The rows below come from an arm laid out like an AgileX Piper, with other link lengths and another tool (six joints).
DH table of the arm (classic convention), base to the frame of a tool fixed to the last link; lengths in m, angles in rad. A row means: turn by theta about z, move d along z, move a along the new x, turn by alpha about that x. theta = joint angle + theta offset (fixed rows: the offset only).
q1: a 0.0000, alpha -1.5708, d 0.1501, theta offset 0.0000
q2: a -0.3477, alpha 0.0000, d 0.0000, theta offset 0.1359
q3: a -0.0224, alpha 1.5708, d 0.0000, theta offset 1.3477
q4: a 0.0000, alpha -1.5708, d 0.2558, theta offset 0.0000
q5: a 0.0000, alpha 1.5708, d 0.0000, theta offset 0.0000
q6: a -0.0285, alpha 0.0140, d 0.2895, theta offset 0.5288
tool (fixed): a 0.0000, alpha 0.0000, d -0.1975, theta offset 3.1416
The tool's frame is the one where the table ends.
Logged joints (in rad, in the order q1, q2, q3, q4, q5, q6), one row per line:
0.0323, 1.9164, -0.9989, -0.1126, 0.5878, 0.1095
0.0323, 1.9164, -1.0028, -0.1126, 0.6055, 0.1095
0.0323, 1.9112, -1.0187, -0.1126, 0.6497, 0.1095
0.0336, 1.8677, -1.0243, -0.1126, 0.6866, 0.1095
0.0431, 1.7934, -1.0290, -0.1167, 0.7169, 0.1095
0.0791, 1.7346, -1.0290, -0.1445, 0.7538, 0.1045
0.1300, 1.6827, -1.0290, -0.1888, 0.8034, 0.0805
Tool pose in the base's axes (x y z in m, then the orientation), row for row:
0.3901, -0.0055, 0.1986, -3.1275, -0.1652, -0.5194
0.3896, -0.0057, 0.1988, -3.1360, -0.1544, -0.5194
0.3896, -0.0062, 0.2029, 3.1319, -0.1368, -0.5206
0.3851, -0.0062, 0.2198, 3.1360, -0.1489, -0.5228
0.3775, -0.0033, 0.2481, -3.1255, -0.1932, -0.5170
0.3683, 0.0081, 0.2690, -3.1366, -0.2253, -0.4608
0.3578, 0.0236, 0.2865, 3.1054, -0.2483, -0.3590
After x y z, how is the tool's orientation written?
As angles about the fixed x, y, z axes (roll, pitch, yaw), in radians.
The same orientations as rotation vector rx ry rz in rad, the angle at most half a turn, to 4 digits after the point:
2.9989, -0.7949, 0.2538
2.9948, -0.7950, 0.2339
2.9862, -0.7964, 0.2007
2.9848, -0.7992, 0.2204
2.9914, -0.7885, 0.2962
2.9952, -0.7017, 0.3406
2.9903, -0.5496, 0.3635

